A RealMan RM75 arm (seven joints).
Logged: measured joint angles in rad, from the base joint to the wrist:
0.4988 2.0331 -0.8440 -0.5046 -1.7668 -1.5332 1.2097
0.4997 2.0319 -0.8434 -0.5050 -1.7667 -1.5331 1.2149
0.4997 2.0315 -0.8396 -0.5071 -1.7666 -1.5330 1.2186
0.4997 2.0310 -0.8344 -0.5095 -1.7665 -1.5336 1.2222
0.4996 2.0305 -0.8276 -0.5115 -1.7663 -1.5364 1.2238
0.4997 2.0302 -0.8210 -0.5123 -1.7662 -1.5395 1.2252
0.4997 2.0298 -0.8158 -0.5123 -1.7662 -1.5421 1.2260
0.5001 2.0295 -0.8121 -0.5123 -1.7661 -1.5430 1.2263
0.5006 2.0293 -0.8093 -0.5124 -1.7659 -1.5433 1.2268
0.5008 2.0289 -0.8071 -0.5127 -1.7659 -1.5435 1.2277
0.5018 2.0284 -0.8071 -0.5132 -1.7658 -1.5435 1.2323
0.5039 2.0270 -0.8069 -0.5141 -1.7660 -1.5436 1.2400
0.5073 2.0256 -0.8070 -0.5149 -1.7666 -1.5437 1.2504
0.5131 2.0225 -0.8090 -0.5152 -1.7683 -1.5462 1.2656
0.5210 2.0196 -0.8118 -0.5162 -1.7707 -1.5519 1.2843
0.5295 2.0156 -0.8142 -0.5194 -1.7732 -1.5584 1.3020
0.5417 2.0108 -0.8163 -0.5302 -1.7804 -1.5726 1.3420
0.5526 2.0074 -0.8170 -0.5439 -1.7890 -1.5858 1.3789
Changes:
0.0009 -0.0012 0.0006 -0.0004 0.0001 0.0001 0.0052
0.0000 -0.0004 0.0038 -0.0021 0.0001 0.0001 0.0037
0.0000 -0.0005 0.0052 -0.0024 0.0001 -0.0006 0.0036
-0.0001 -0.0005 0.0068 -0.0020 0.0002 -0.0028 0.0016
0.0001 -0.0003 0.0066 -0.0008 0.0001 -0.0031 0.0014
0.0000 -0.0004 0.0052 0.0000 0.0000 -0.0026 0.0008
0.0004 -0.0003 0.0037 0.0000 0.0001 -0.0009 0.0003
0.0005 -0.0002 0.0028 -0.0001 0.0002 -0.0003 0.0005
0.0002 -0.0004 0.0022 -0.0003 0.0000 -0.0002 0.0009
0.0010 -0.0005 0.0000 -0.0005 0.0001 0.0000 0.0046
0.0021 -0.0014 0.0002 -0.0009 -0.0002 -0.0001 0.0077
0.0034 -0.0014 -0.0001 -0.0008 -0.0006 -0.0001 0.0104
0.0058 -0.0031 -0.0020 -0.0003 -0.0017 -0.0025 0.0152
0.0079 -0.0029 -0.0028 -0.0010 -0.0024 -0.0057 0.0187
0.0085 -0.0040 -0.0024 -0.0032 -0.0025 -0.0065 0.0177
0.0122 -0.0048 -0.0021 -0.0108 -0.0072 -0.0142 0.0400
0.0109 -0.0034 -0.0007 -0.0137 -0.0086 -0.0132 0.0369

